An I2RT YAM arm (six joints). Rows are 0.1 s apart.
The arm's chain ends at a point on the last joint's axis. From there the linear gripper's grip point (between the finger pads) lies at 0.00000 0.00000 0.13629 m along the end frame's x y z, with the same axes.
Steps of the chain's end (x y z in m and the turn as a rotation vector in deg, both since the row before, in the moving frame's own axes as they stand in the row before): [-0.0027, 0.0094, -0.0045, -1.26, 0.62, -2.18]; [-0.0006, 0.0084, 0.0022, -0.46, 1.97, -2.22]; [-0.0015, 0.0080, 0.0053, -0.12, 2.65, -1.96]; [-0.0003, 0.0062, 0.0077, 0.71, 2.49, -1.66]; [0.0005, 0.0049, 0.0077, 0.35, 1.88, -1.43]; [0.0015, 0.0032, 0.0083, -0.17, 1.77, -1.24]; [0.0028, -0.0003, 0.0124, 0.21, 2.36, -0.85]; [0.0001, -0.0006, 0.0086, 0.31, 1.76, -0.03]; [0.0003, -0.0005, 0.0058, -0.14, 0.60, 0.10]
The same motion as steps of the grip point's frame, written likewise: [-0.0012, 0.0124, -0.0045, -1.26, 0.62, -2.18]; [0.0041, 0.0094, 0.0021, -0.46, 1.97, -2.22]; [0.0048, 0.0082, 0.0052, -0.12, 2.65, -1.96]; [0.0056, 0.0044, 0.0076, 0.71, 2.49, -1.66]; [0.0050, 0.0040, 0.0076, 0.35, 1.88, -1.43]; [0.0057, 0.0036, 0.0082, -0.17, 1.77, -1.24]; [0.0084, -0.0008, 0.0123, 0.21, 2.36, -0.85]; [0.0043, -0.0013, 0.0085, 0.31, 1.76, -0.03]; [0.0017, -0.0002, 0.0058, -0.14, 0.60, 0.10]
